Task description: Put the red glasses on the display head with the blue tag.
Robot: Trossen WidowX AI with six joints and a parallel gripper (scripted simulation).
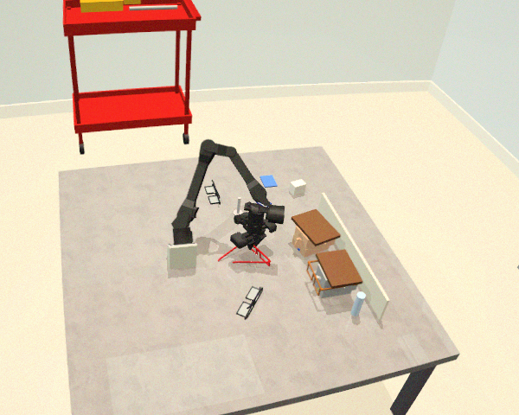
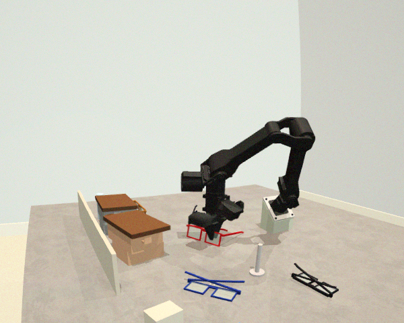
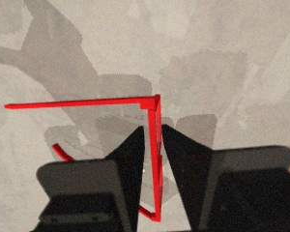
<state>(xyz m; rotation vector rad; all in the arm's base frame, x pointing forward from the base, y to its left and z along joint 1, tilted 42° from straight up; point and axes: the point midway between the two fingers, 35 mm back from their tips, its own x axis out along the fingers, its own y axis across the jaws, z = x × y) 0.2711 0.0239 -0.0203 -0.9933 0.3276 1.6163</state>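
My gripper tip is now 23 cm to the right of the white post and 1 cm below it. Also, from my gripper tip: skin-coloured display head: 22 cm ahead, 4 cm above, 1 cm to the right; then cream cube: 34 cm to the left, 30 cm ahead, 1 cm above; then cream board: 36 cm ahead, 11 cm to the right, 4 cm above.
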